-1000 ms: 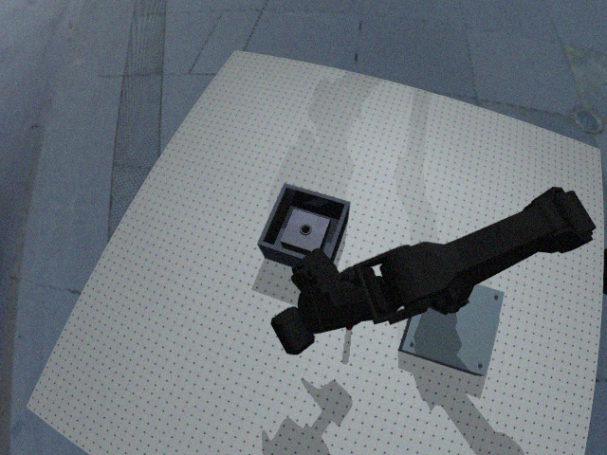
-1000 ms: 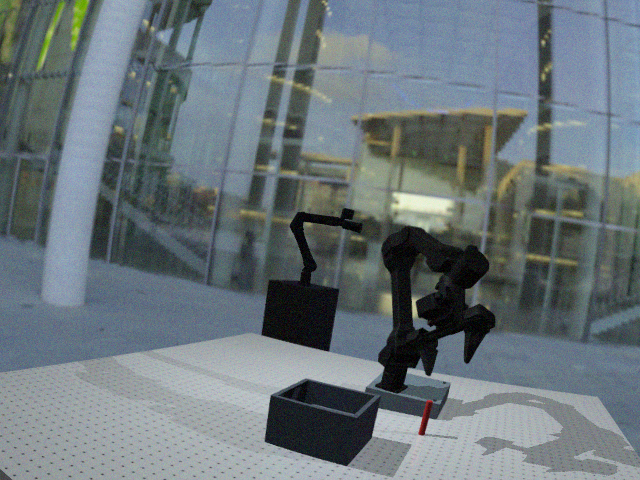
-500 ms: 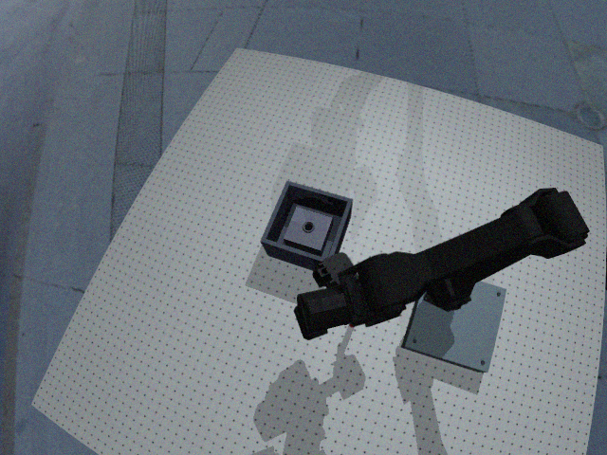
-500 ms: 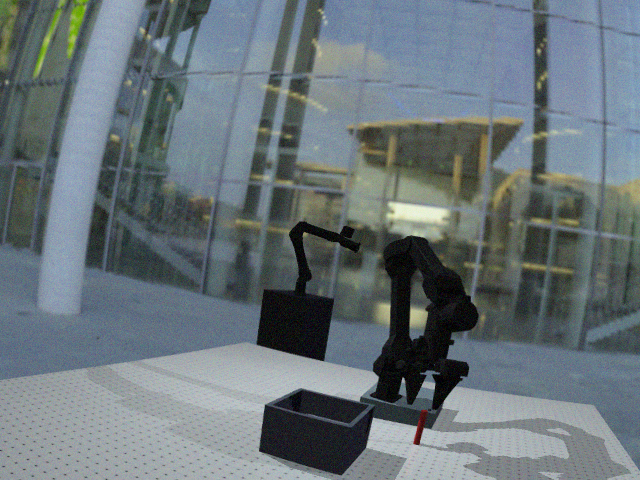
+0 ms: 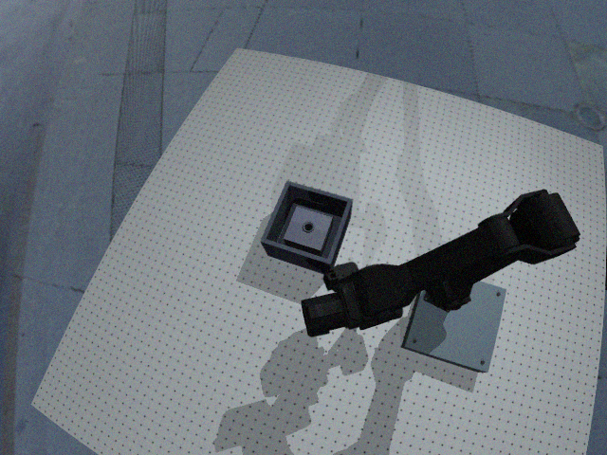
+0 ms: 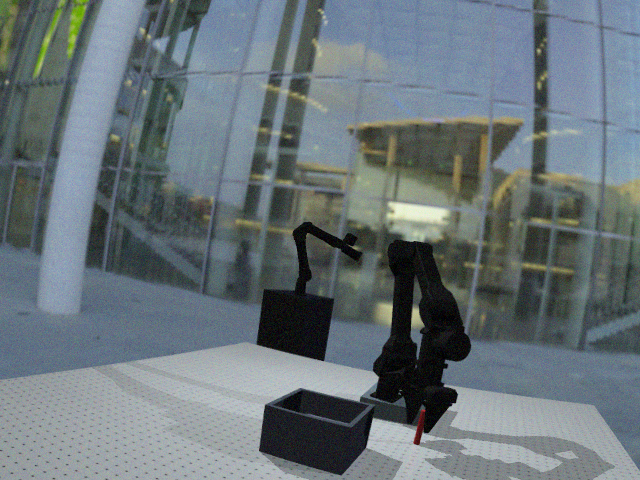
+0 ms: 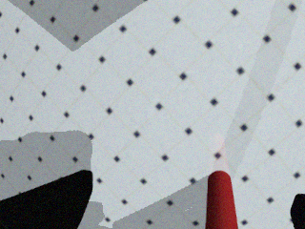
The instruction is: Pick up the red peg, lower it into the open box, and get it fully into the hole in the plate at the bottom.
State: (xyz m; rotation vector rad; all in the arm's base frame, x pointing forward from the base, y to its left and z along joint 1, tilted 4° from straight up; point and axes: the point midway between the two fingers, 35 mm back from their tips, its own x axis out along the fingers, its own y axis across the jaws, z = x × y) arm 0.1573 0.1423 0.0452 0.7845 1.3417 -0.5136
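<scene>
The red peg is 20 mm behind my gripper tip. From my gripper tip the other things lie so: dark box (170 mm ahead, 140 mm to the right, 20 mm below); grey plate (170 mm ahead, 140 mm to the right).
</scene>
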